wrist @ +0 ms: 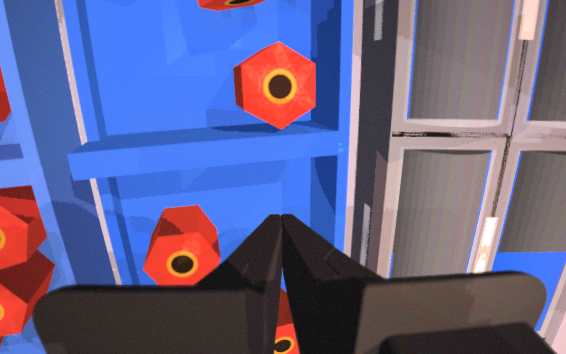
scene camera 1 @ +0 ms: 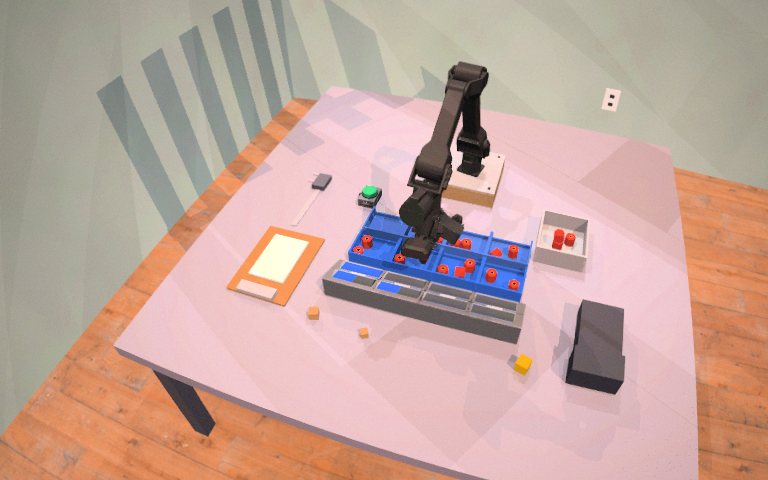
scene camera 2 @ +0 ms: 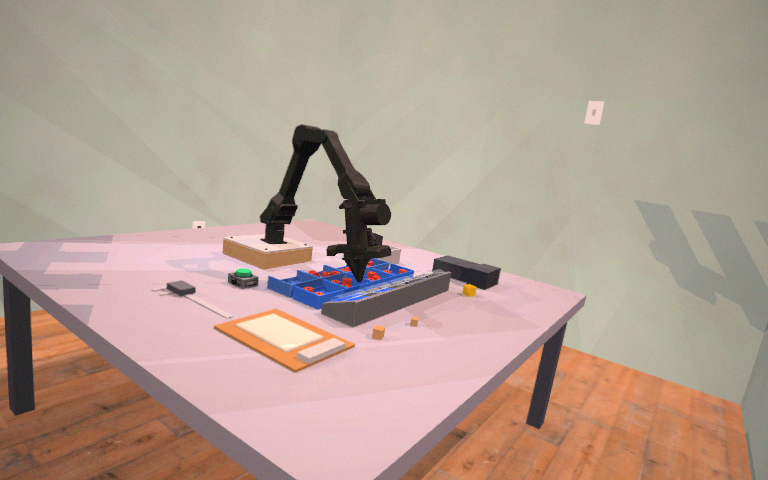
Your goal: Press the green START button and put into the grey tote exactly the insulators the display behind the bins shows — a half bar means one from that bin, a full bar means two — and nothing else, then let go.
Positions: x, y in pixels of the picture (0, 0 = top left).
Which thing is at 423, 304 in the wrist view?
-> The gripper.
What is the gripper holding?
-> Nothing.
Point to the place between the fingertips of the gripper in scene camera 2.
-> At 359, 282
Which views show the gripper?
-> The wrist view, scene camera 1 and scene camera 2: all of them.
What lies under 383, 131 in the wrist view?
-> A grey display strip.
